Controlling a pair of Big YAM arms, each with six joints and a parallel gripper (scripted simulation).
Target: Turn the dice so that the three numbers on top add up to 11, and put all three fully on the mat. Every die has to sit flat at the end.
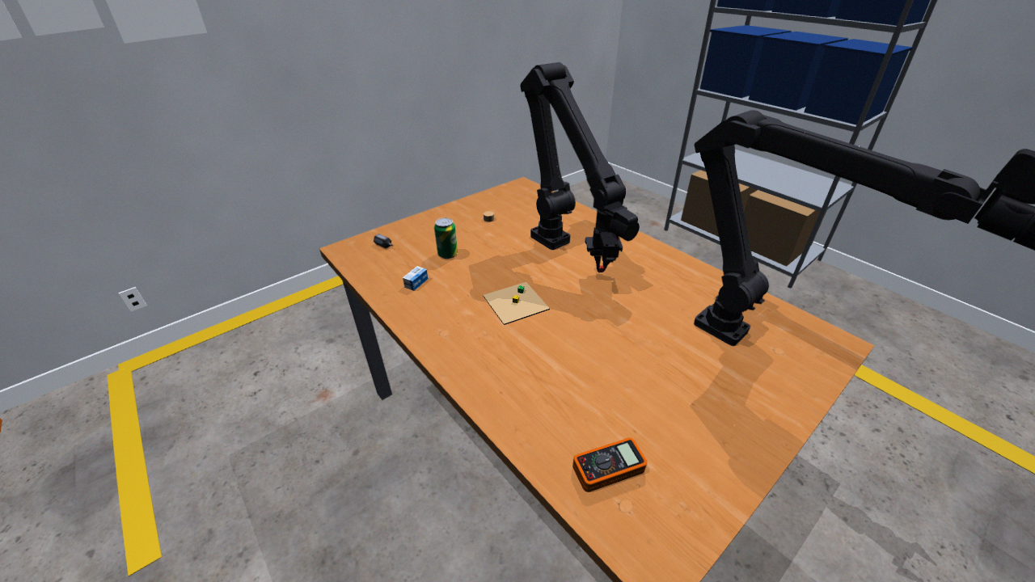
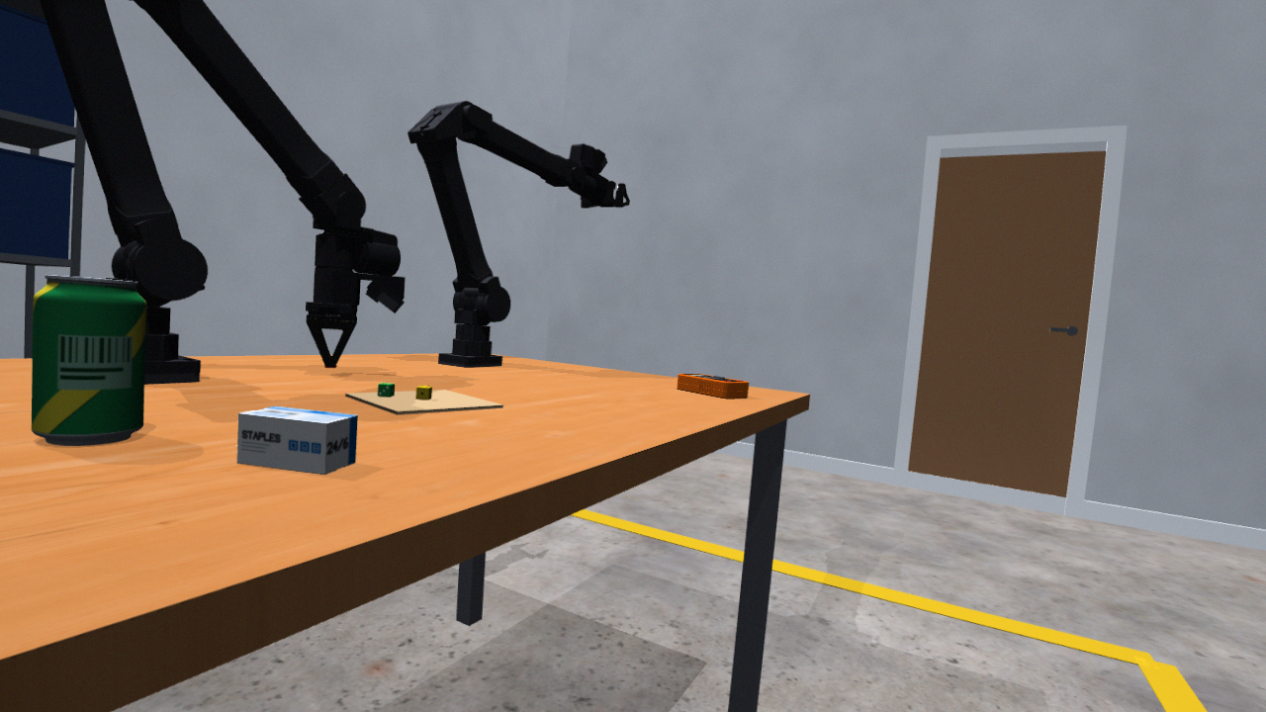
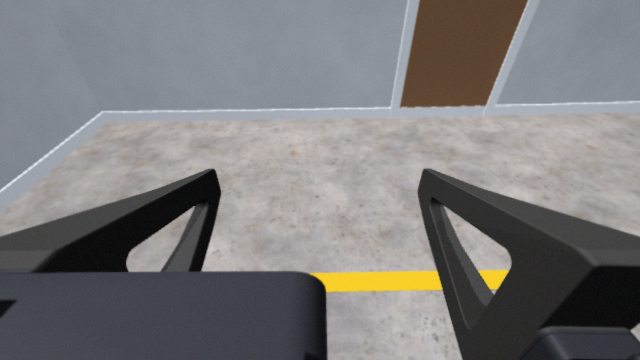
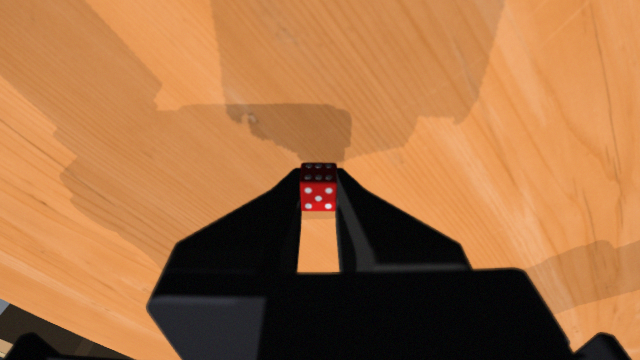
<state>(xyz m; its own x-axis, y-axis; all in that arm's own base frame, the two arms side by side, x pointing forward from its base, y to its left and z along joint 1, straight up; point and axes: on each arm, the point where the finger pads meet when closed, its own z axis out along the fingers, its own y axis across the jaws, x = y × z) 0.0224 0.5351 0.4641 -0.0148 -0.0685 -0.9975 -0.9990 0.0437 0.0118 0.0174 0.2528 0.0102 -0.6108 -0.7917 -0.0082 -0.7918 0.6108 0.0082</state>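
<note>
My right hand is 280 mm short of the yellow die, 80 mm to the left of it and 10 mm above it. Round my right hand: tan mat (280 mm ahead, 80 mm to the right, 20 mm below); red die (right at my right hand); green die (240 mm ahead, 100 mm to the right, 10 mm below).
</note>
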